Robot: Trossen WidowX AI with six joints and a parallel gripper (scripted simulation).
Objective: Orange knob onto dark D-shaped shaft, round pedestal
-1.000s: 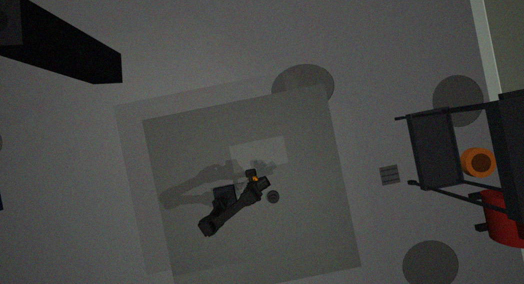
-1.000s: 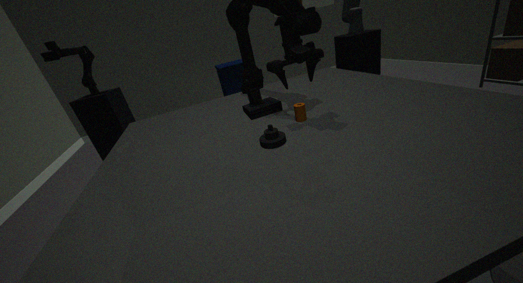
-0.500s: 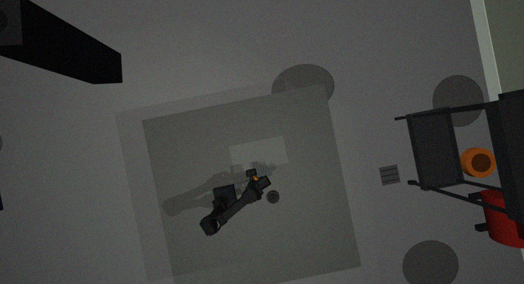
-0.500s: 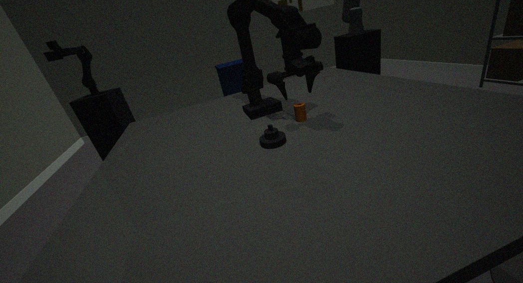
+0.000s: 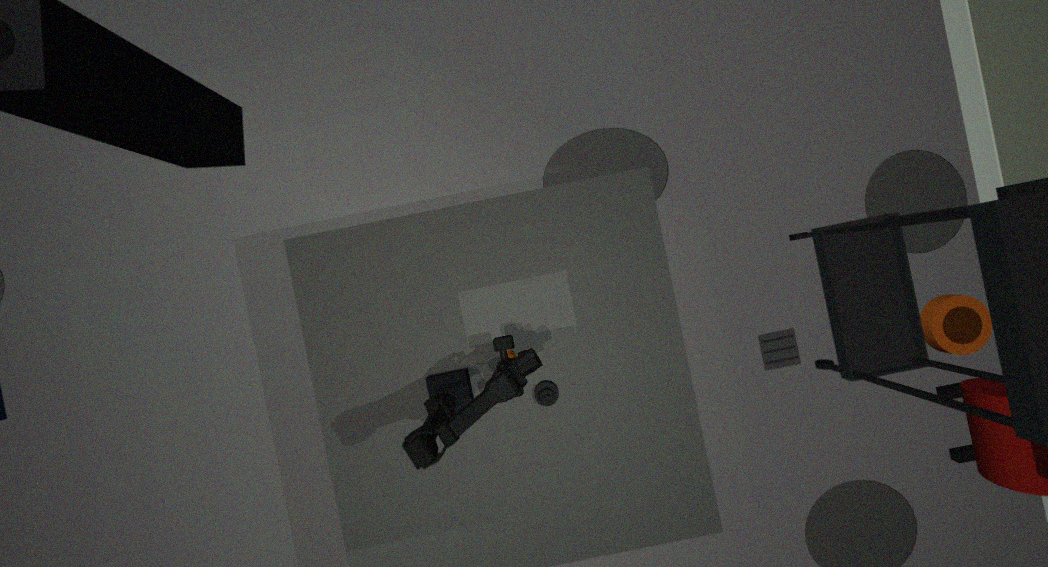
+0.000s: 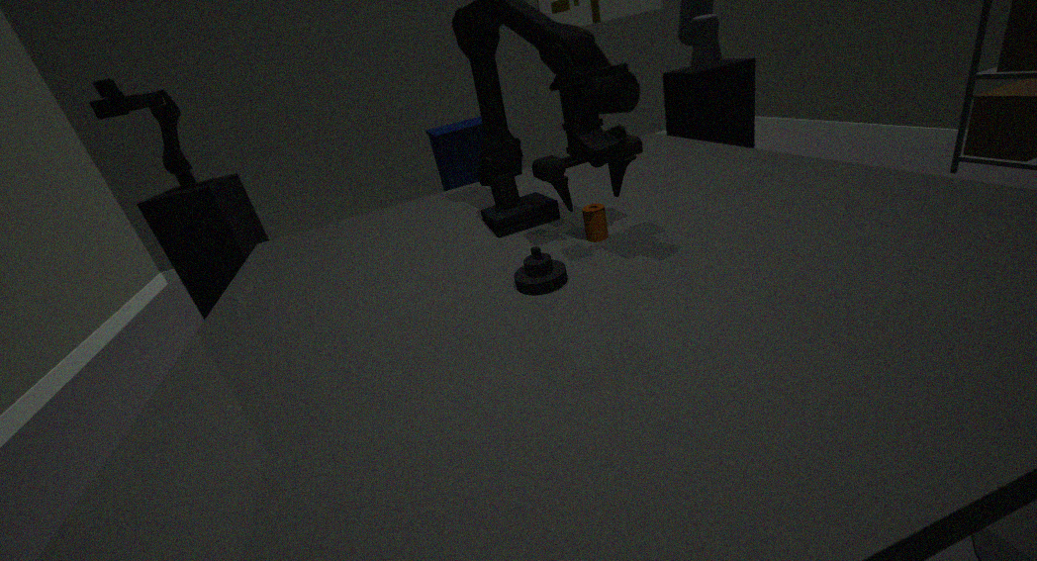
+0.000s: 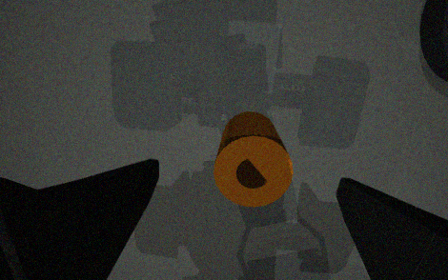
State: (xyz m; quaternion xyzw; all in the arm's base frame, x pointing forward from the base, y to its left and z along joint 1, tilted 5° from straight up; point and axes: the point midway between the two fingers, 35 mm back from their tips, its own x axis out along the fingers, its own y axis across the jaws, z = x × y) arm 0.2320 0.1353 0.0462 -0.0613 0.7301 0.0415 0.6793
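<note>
My gripper tip is now 4 cm above the orange knob. Round my gripper tip: dark round pedestal: 13 cm to the right, 12 cm ahead, 4 cm below.
</note>
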